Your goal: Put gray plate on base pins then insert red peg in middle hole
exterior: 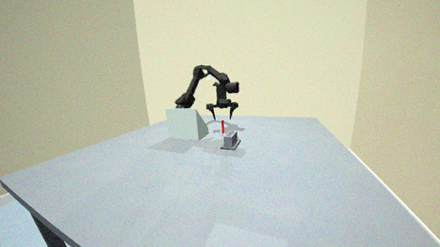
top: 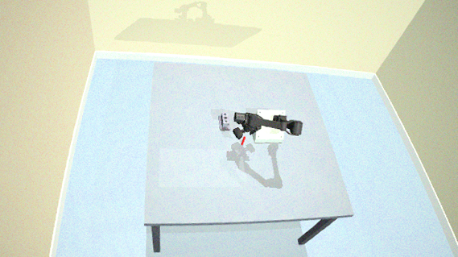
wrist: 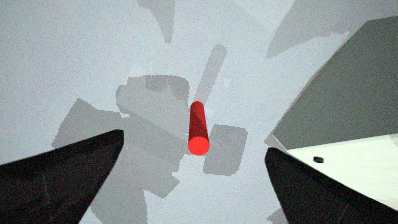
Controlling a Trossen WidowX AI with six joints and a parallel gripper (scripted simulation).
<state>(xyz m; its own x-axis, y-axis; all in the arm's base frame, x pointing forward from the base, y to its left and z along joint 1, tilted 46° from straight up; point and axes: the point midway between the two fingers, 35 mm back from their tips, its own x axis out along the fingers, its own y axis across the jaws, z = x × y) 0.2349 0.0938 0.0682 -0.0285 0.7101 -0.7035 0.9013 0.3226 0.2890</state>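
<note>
Now: the red peg 4 cm below my gripper tip. From my gripper tip the other things lie so: base 17 cm to the right, 10 cm ahead, 8 cm below; then gray plate 17 cm to the right, 10 cm ahead, 4 cm below.
</note>
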